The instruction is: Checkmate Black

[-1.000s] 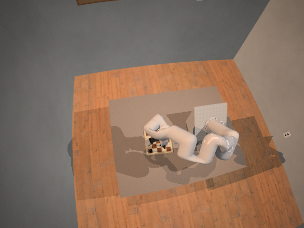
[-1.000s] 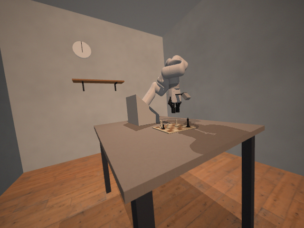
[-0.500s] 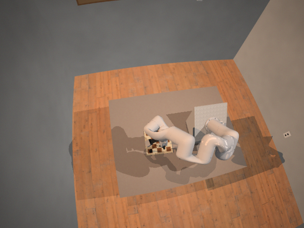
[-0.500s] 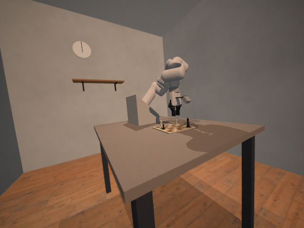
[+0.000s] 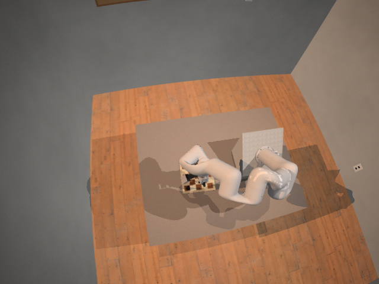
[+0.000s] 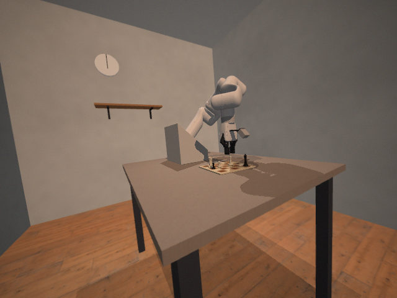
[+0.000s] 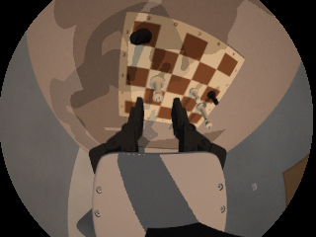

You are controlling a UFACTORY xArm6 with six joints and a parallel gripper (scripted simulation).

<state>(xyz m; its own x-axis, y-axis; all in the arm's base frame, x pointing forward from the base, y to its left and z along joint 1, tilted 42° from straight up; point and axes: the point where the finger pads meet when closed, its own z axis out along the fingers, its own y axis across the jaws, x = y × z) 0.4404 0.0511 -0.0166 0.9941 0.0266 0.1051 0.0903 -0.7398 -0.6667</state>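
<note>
The chessboard is 80 mm below my hand and 40 mm to the right of it. Round my hand: black pawn 120 mm to the right, 70 mm below, 10 mm behind; then tall black piece 80 mm ahead, 50 mm below, 30 mm to the left.
</note>
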